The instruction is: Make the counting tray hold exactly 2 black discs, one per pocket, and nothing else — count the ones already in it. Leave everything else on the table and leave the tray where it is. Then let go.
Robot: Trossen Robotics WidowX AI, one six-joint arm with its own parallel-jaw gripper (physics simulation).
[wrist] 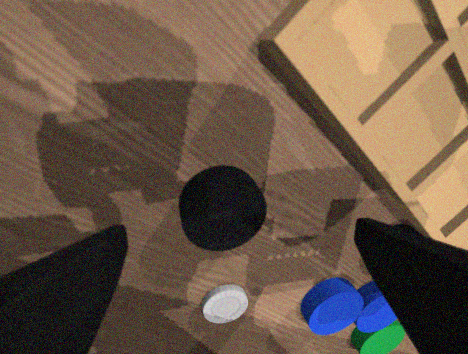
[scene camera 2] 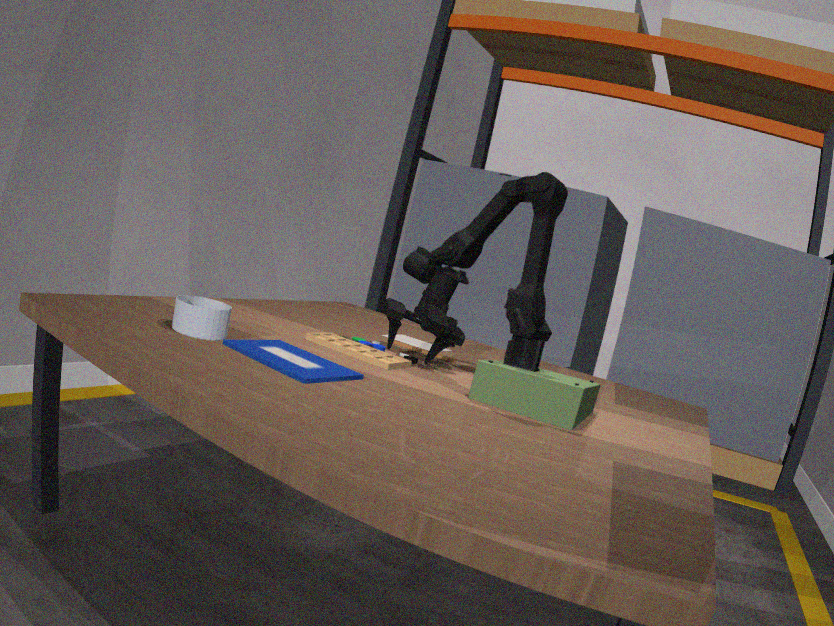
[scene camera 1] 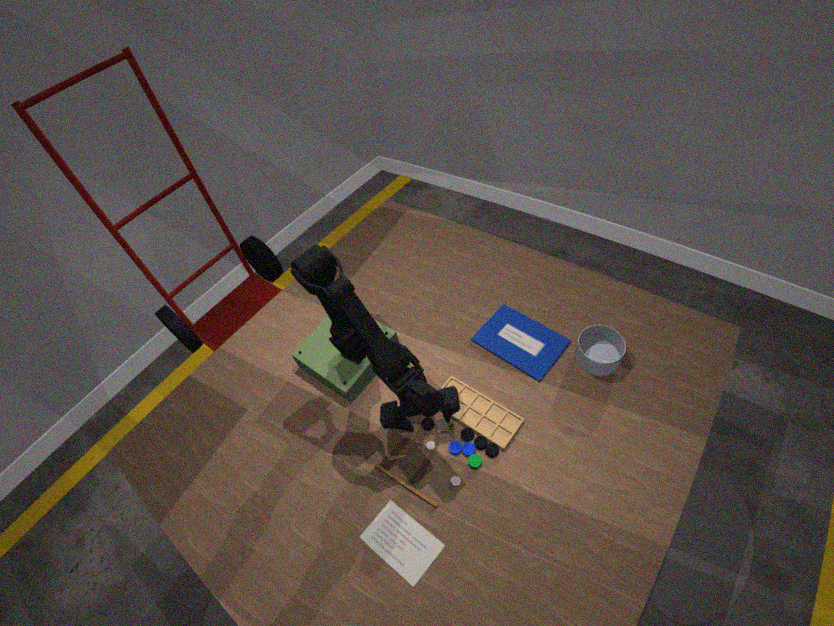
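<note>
The wooden counting tray [scene camera 1: 489, 401] [scene camera 2: 396, 365] [wrist: 400, 82] lies flat; no disc shows in its visible pockets, and the arm hides part of its near-left end in scene camera 1. A black disc [scene camera 1: 427, 423] [wrist: 222, 207] lies on the table beside the tray's end. My gripper [scene camera 1: 429, 422] [scene camera 2: 408, 355] [wrist: 243, 232] is open and low around this disc, with a finger on each side and nothing gripped. Three more black discs [scene camera 1: 467, 434] [scene camera 1: 480, 442] [scene camera 1: 492, 450] lie along the tray's long side.
Two blue discs [scene camera 1: 455, 447] [scene camera 1: 468, 448], a green disc [scene camera 1: 474, 460] and two small pale discs [scene camera 1: 430, 445] [scene camera 1: 455, 481] lie nearby. A thin stick [scene camera 1: 406, 485], paper [scene camera 1: 402, 543], blue folder [scene camera 1: 498, 324] and round bowl [scene camera 1: 600, 353] [scene camera 2: 201, 318] are on the table.
</note>
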